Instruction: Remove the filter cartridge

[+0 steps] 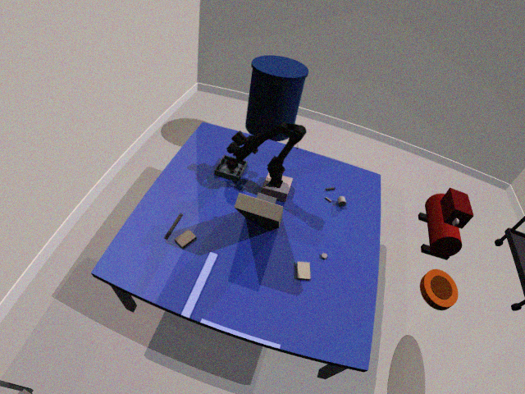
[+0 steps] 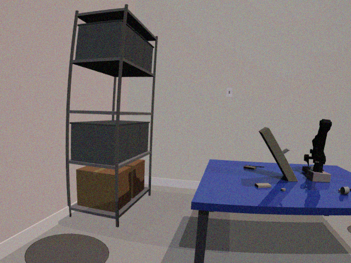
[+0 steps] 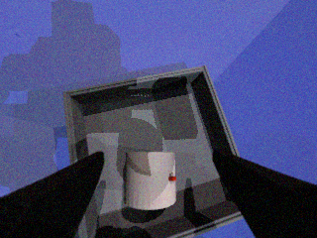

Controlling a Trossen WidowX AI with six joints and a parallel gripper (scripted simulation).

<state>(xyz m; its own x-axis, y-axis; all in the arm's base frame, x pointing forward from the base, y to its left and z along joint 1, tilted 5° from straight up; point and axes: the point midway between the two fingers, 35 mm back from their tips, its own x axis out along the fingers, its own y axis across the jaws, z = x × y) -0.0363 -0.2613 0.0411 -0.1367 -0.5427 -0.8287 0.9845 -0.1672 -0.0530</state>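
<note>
My gripper tip is 2 cm to the right of the round grey filter cartridge, 2 cm above it and 1 cm short of it. The rest, counted from my gripper tip: dark tray: 4 cm below.
</note>
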